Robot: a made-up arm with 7 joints.
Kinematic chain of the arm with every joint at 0, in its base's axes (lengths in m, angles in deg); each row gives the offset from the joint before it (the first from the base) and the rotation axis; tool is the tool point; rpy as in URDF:
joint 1: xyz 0 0 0.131 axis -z
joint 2: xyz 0 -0.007 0.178 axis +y
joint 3: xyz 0 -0.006 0.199 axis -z
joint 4: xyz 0 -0.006 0.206 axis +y
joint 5: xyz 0 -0.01 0.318 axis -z
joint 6: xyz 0 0 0.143 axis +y
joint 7: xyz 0 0 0.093 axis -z
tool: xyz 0 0 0 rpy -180 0 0
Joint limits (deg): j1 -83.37..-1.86 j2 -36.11..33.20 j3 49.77..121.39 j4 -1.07..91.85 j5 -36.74..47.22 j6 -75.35..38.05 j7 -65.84..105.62
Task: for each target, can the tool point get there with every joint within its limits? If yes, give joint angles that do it. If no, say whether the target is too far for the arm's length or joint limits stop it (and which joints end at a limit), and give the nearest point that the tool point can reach.
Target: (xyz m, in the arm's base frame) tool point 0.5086 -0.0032 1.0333
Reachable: yes | joints -52.92 14.58 71.36 47.19 37.70 4.05 80.54
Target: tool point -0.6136 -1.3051 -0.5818
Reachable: no: too far | nearest point -0.2743 -0.5835 0.4003 | short by 1.265 m
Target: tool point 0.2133 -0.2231 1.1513
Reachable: yes | joints -47.02 7.61 112.40 43.36 8.65 -40.21 35.43
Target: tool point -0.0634 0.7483 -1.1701
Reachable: no: too far | nearest point 0.4612 0.4363 0.3991 | short by 1.684 m
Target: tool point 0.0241 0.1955 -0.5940
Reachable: no: joint limits stop it (at a limit: joint 1, joint 2, joint 3, joint 4, joint 6) | nearest point 0.4654 0.4275 0.3983 | short by 1.111 m
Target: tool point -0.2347 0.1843 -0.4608
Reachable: no: joint limits stop it (at a limit: joint 1, joint 2, joint 3, joint 4, joint 6) | nearest point -0.4446 -0.4565 0.3964 | short by 1.091 m
